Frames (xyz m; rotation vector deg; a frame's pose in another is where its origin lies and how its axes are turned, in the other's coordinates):
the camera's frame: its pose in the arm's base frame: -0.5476 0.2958 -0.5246 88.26 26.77 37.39
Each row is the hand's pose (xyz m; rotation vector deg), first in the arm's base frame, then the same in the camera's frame.
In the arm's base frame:
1: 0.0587 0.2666 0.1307 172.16 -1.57 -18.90
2: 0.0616 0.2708 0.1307 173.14 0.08 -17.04
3: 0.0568 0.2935 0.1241 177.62 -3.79 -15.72
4: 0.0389 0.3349 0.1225 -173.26 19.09 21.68
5: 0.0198 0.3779 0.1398 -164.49 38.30 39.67
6: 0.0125 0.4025 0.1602 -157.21 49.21 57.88
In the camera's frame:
1: 0.5171 0.5966 0.4178 79.92 -48.47 15.78
2: 0.5220 0.5960 0.4165 80.64 -46.55 16.15
3: 0.5323 0.5880 0.3962 83.90 -47.04 20.51
4: 0.5455 0.5848 0.3531 87.75 -57.27 27.68
5: 0.5612 0.6002 0.3081 88.05 -77.37 29.52
6: 0.5742 0.6191 0.2847 85.96 -93.72 25.05

